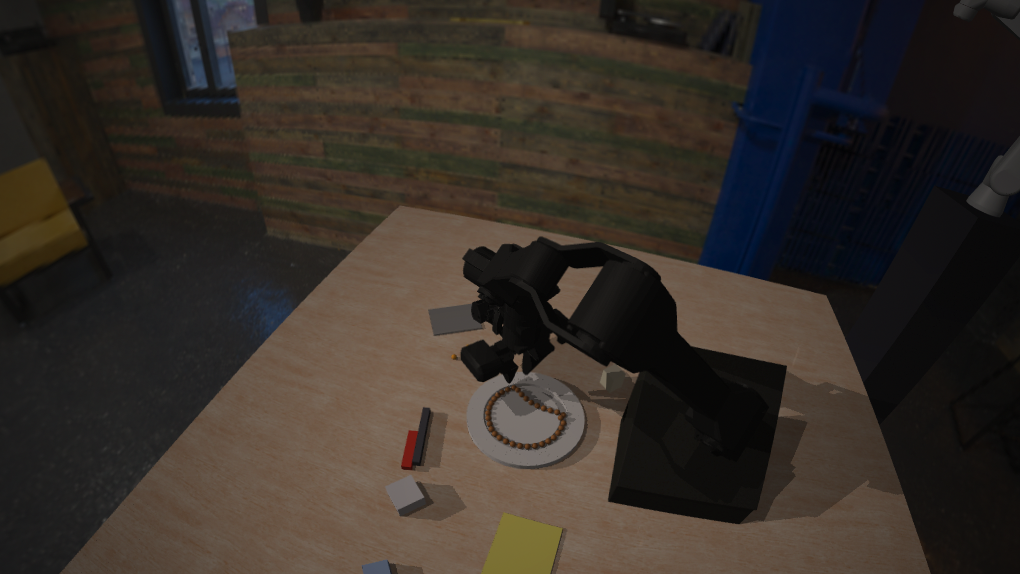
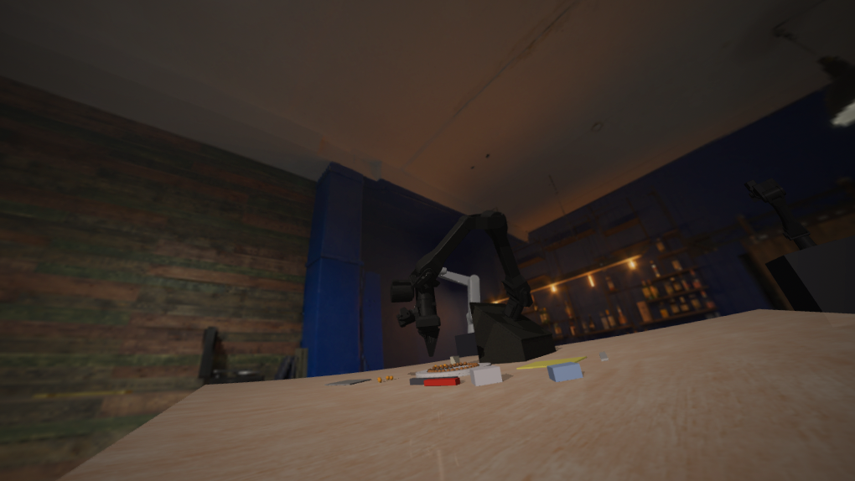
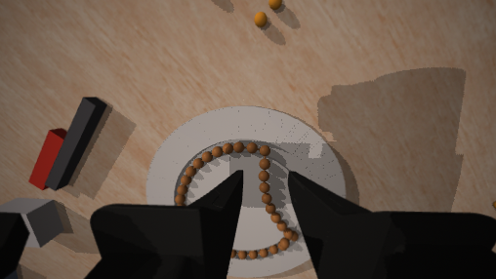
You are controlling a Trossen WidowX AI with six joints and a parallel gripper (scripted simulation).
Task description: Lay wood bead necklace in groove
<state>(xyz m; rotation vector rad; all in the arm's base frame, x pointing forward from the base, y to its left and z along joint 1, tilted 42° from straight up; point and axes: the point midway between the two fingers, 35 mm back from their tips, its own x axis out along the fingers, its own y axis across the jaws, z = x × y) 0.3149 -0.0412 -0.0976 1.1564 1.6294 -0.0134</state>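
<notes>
Now: gripper tip 50 mm to the right of the round white bead board, 40 mm above it and 30 mm past it. The rest, counted from my gripper tip: grey tile: 170 mm ahead, 160 mm to the right, 50 mm below; dark bar: 150 mm to the left, 130 mm ahead, 40 mm below; pale cube: 170 mm behind, 70 mm to the right, 30 mm below.
</notes>
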